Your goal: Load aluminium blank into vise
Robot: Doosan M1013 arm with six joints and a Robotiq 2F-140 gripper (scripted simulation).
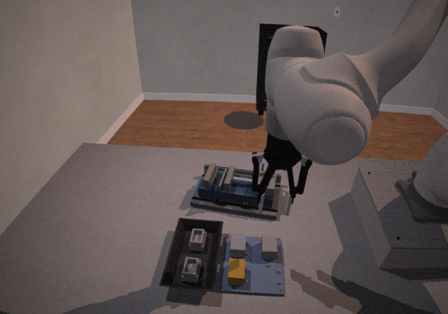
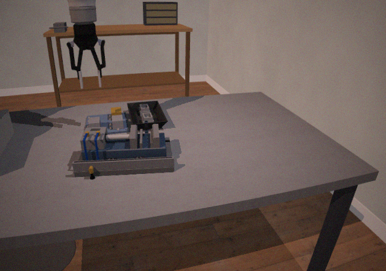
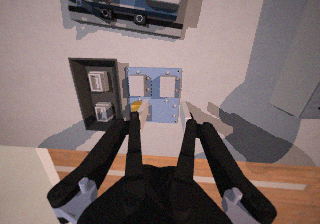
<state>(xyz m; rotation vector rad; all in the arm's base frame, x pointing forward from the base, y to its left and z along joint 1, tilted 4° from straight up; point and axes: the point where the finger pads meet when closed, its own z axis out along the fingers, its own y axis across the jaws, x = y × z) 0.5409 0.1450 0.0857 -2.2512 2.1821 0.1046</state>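
The infeed plate is 4 cm ahead of my hand, 4 cm to the left of it and 20 cm below it. Round my hand: blue vise: 11 cm ahead, 24 cm to the right, 17 cm below; brass blank: 8 cm ahead, 9 cm to the left, 18 cm below; aluminium blank: 9 cm ahead, 18 cm below.
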